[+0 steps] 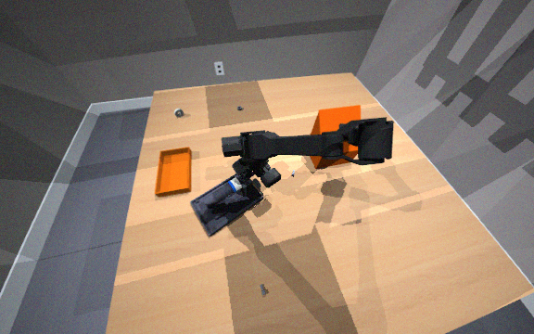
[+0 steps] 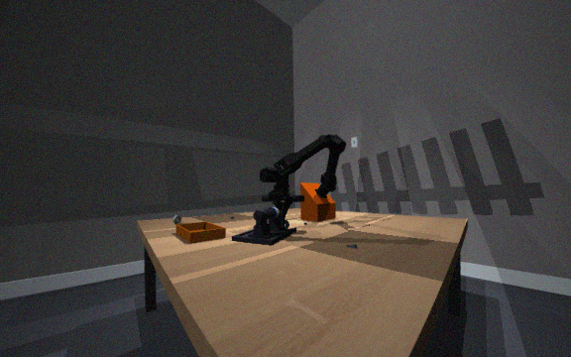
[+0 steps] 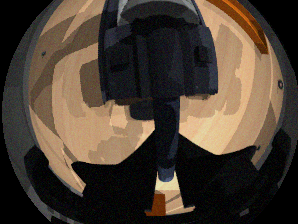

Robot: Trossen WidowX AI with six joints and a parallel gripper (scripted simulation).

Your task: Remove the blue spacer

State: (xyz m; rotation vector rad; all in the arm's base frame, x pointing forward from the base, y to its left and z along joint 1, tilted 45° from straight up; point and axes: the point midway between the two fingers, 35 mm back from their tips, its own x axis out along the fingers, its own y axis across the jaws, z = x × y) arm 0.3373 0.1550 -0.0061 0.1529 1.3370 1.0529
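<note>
The shaft is 60 mm ahead of my gripper tip, 40 mm to the left of it and 30 mm above it. From my gripper tip the other things lie so: orange tray: 340 mm ahead, 60 mm to the right, 40 mm below; then white spacer ring: 80 mm ahead, 50 mm to the left, 30 mm above; then blue spacer: 90 mm ahead, 60 mm to the left, 30 mm above.
</note>
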